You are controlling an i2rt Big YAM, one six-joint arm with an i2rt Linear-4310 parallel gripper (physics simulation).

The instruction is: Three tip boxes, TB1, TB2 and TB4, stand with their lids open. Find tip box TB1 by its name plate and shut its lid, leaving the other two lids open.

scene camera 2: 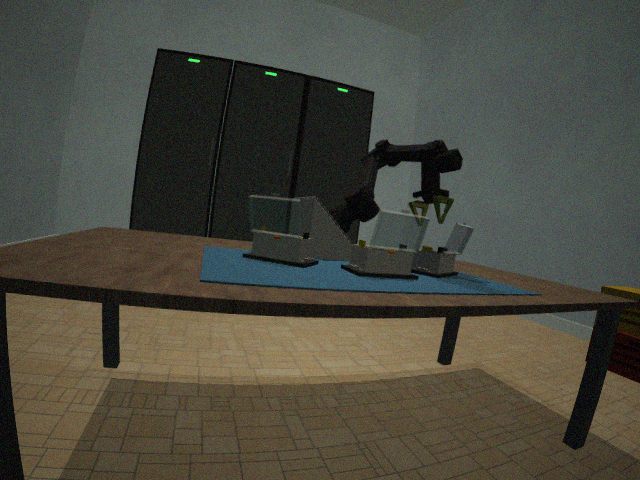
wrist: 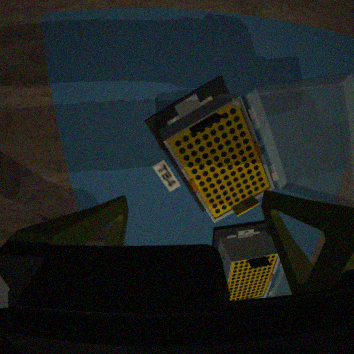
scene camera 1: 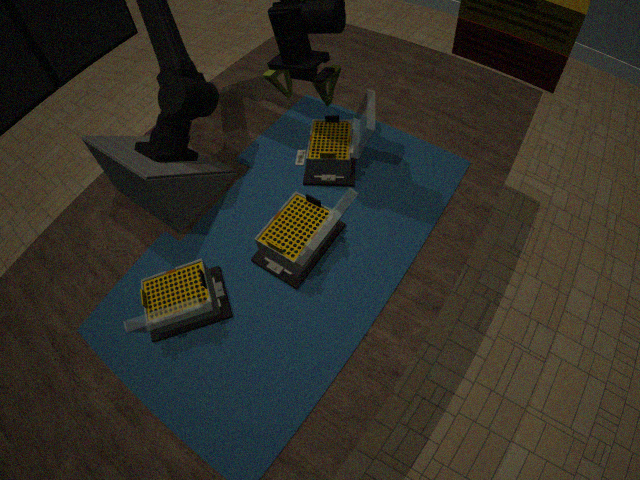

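Where they show: gripper, fingertip midpoint: (scene camera 2: 430, 225) (wrist: 195, 201) (scene camera 1: 308, 100); arm's base, link origin: (scene camera 2: 330, 228) (scene camera 1: 166, 154).
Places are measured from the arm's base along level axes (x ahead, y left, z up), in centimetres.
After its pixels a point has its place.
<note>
The far box (scene camera 1: 330, 139) @(x 26.7, y 21.8, z -2.7 cm) (scene camera 2: 436, 262) (wrist: 220, 160) @(x 26.2, y 22.5, z -2.7 cm) has a plate reading TB4 (scene camera 1: 300, 157) @(x 20.8, y 18.6, z -8.2 cm) (wrist: 166, 176) @(x 20.8, y 18.6, z -8.2 cm) beside it; its clear lid (scene camera 1: 368, 116) @(x 34.7, y 23.0, z 6.1 cm) (scene camera 2: 459, 238) @(x 34.8, y 23.0, z 2.3 cm) (wrist: 310, 130) @(x 32.6, y 26.6, z 2.1 cm) stands open. A middle box (scene camera 1: 294, 227) @(x 33.1, y 0.4, z -2.7 cm) (scene camera 2: 382, 260) (wrist: 250, 275) @(x 33.1, y 1.8, z -2.8 cm) has its lid (scene camera 1: 345, 202) @(x 41.4, y 3.9, z 5.9 cm) (scene camera 2: 398, 229) @(x 40.8, y -0.6, z 2.5 cm) open. A third box (scene camera 1: 175, 291) (scene camera 2: 281, 248) @(x 27.3, y -21.9, z -5.1 cm), nearest scene camera 1, has its lid (scene camera 1: 135, 324) @(x 27.1, y -28.9, z 5.9 cm) (scene camera 2: 273, 214) @(x 29.3, y -25.1, z 2.4 cm) open. No readable plate shows for these two, so I cannot tell which is TB1. My gripper (scene camera 1: 308, 100) @(x 21.5, y 22.7, z 5.0 cm) (scene camera 2: 431, 223) @(x 21.5, y 22.7, z 5.0 cm) (wrist: 195, 201) @(x 21.5, y 22.7, z 5.0 cm) is open and empty, pointing down above the TB4 box's end of the mat.
The boxes stand on a blue mat (scene camera 1: 310, 356) @(x 46.9, y -15.8, z -8.4 cm) (scene camera 2: 232, 271) @(x 42.4, y -34.1, z -8.4 cm) on a brown wooden table (scene camera 1: 46, 413) @(x 13.3, y -54.5, z -8.7 cm) (scene camera 2: 103, 258) @(x 39.6, y -58.0, z -8.7 cm). The arm's grey wedge-shaped base (scene camera 1: 160, 191) @(x 10.8, y -9.0, z 3.9 cm) (scene camera 2: 330, 237) @(x 10.9, y -3.9, z -2.3 cm) stands beside the mat. Dark cabinets (scene camera 2: 253, 155) stand behind the table.
</note>
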